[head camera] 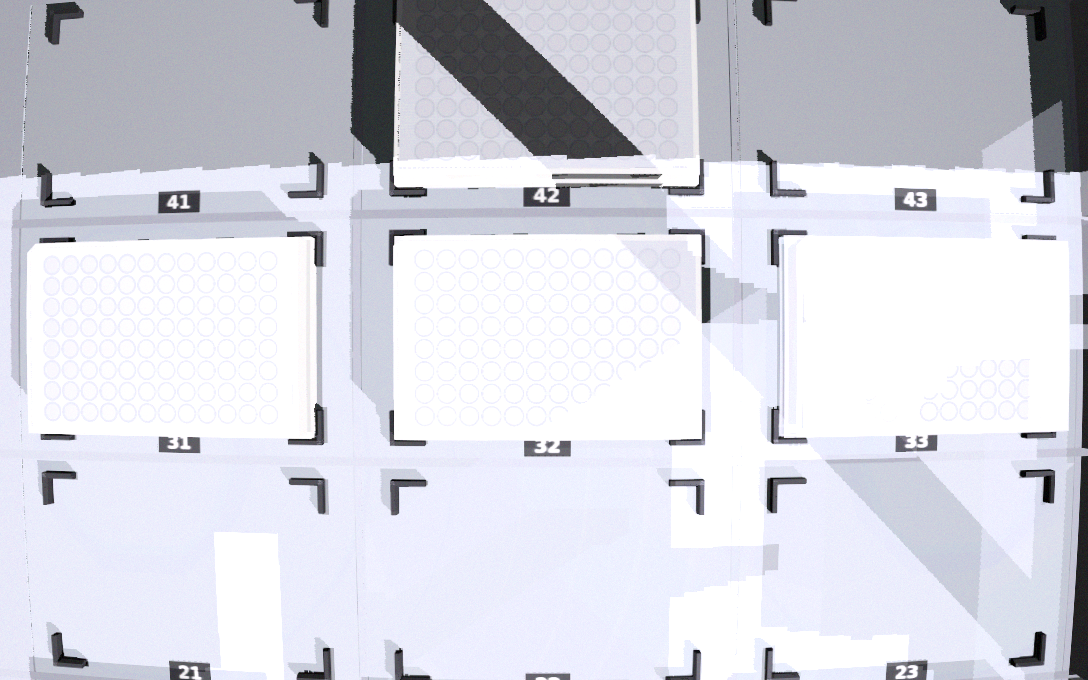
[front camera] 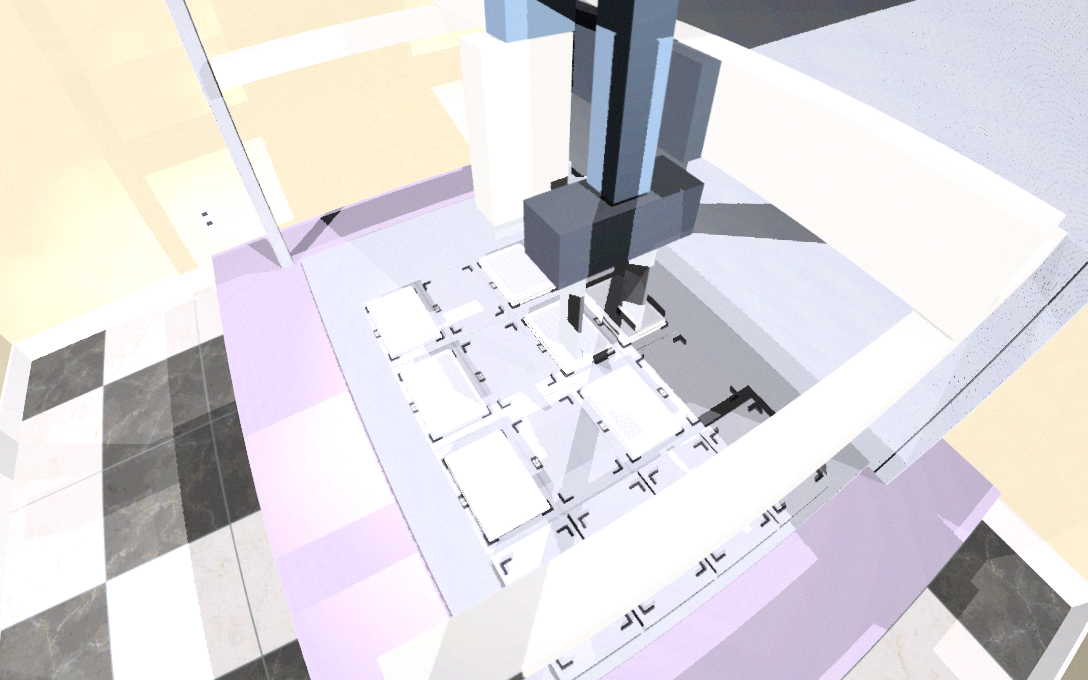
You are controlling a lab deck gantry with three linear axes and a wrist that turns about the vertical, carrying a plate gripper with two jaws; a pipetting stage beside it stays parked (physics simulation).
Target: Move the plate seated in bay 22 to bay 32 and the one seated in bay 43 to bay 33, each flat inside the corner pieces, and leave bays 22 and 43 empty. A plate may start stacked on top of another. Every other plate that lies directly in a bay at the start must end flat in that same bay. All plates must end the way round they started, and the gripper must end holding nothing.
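Places are measured from the robot's base along level axes (x ahead, y left, z up), in metres.
Pixels of known places: gripper, fingertip midpoint: (front camera: 600, 333); robot's base, link origin: (front camera: 367, 308).
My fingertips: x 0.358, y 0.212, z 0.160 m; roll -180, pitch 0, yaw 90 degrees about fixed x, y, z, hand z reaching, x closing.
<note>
For each thing: its top centre in the pictures, then the offset to it from my fingertips. "pt": a spot on its surface instead.
- bay 32, surface spot: (head camera: 529, 344) pt dx -0.137, dy +0.042, dz -0.146 m
- bay 33, surface spot: (head camera: 898, 320) (front camera: 627, 394) pt dx +0.016, dy +0.051, dz -0.146 m
- Bay 43, surface spot: (head camera: 898, 104) pt dx +0.027, dy +0.149, dz -0.160 m
- Bay 22, surface spot: (head camera: 545, 577) pt dx -0.131, dy -0.059, dz -0.160 m
The plate in bay 32 (front camera: 559, 332) (head camera: 529, 344) lies flat inside its corner pieces. The plate in bay 33 (front camera: 633, 408) (head camera: 898, 320) lies flat in its bay; its right edge hides part of the right corner pieces in the head view. Bay 43 (head camera: 898, 104) is empty. Bay 22 (head camera: 545, 577) is empty as far as it shows; the front part of bay 22 is cut off by the head view's lower edge. My gripper (front camera: 603, 335) is open and empty, with its jaws low around bays 32 and 42; the jaws do not show in the head view.
A plate (front camera: 517, 274) (head camera: 160, 336) lies in bay 31. Another plate (front camera: 645, 324) (head camera: 449, 96) lies in bay 42, under a dark shadow. Bays 41 (head camera: 180, 104), 21 (head camera: 144, 577) and 23 (head camera: 882, 561) hold no plate. Three plates (front camera: 403, 320) (front camera: 443, 391) (front camera: 497, 485) lie in the leftmost row.
</note>
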